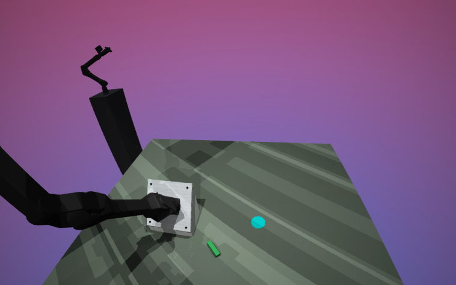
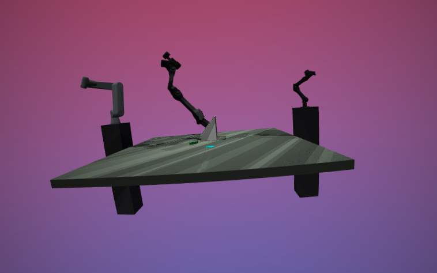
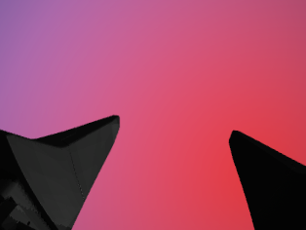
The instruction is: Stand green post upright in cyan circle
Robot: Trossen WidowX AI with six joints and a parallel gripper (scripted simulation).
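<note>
The green post lies 77 cm below my gripper tip, 49 cm ahead of it and 25 cm to the left of it. The rest, counted from my gripper tip: cyan circle 78 cm below, 65 cm ahead, 39 cm to the left.
</note>
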